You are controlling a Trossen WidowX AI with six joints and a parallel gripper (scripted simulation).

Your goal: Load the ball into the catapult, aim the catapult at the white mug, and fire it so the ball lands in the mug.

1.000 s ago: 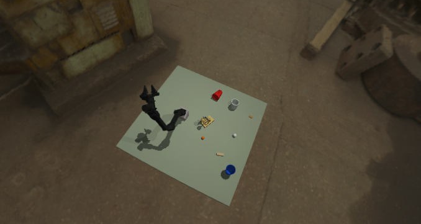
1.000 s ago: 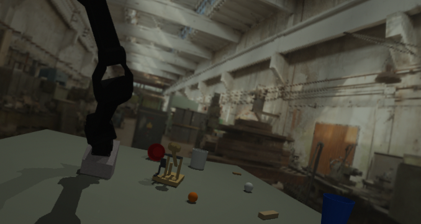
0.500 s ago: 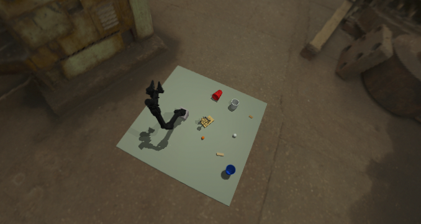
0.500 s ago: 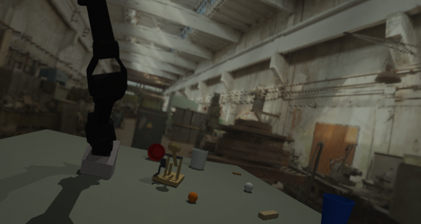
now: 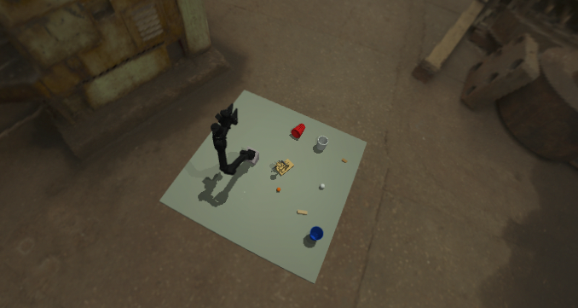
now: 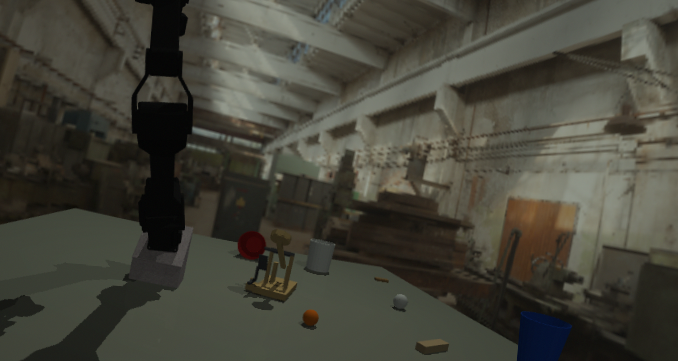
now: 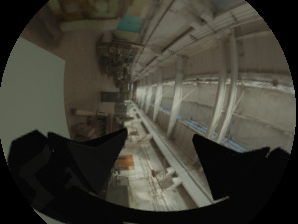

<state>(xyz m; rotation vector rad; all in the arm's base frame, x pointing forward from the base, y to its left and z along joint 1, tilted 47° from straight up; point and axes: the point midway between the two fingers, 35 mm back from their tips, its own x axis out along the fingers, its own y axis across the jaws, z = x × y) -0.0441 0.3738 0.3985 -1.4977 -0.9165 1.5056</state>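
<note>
Now: the catapult 35 cm ahead of my gripper tip, 3 cm to the left of it and 57 cm below it. The rest, counted from my gripper tip: orange ball: 42 cm ahead, 16 cm to the right, 63 cm below; then white mug: 59 cm ahead, 38 cm to the left, 61 cm below; then white ball: 73 cm ahead, 1 cm to the left, 62 cm below.
</note>
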